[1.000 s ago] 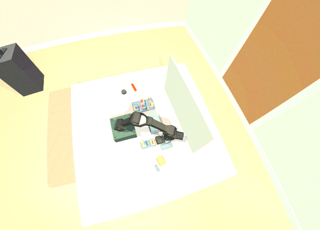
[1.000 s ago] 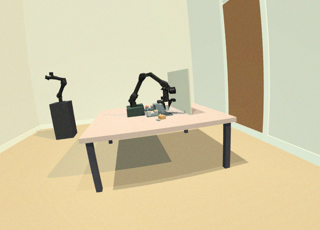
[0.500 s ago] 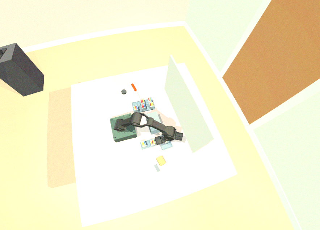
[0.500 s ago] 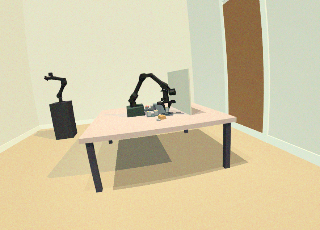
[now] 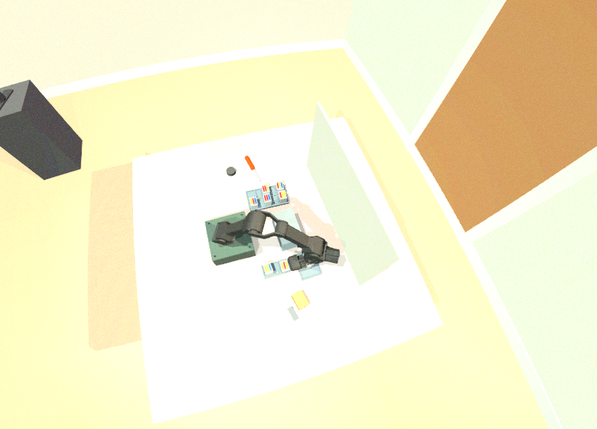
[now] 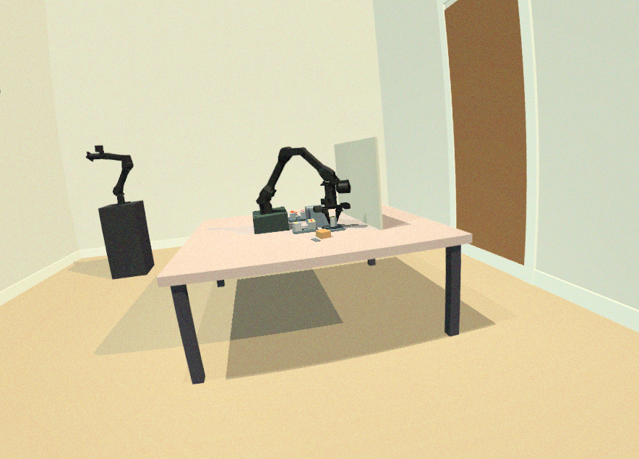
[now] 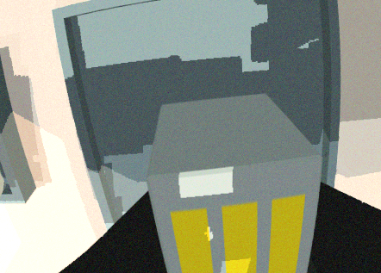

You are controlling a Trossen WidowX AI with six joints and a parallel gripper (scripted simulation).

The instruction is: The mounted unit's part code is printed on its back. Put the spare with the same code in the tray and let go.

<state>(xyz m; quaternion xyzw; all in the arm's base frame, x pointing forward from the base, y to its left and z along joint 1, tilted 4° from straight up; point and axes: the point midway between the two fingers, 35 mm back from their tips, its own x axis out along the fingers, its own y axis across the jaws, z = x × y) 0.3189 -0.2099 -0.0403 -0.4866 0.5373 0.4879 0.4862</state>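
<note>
Now: gripper tip 2 cm below the grey spare block. The rest, counted from my gripper tip: tall panel (20 cm ahead, 20 cm above, 18 cm to the left); grey hex key (18 cm to the right, 14 cm behind, 3 cm below); pale blue tray (2 cm below).
</note>
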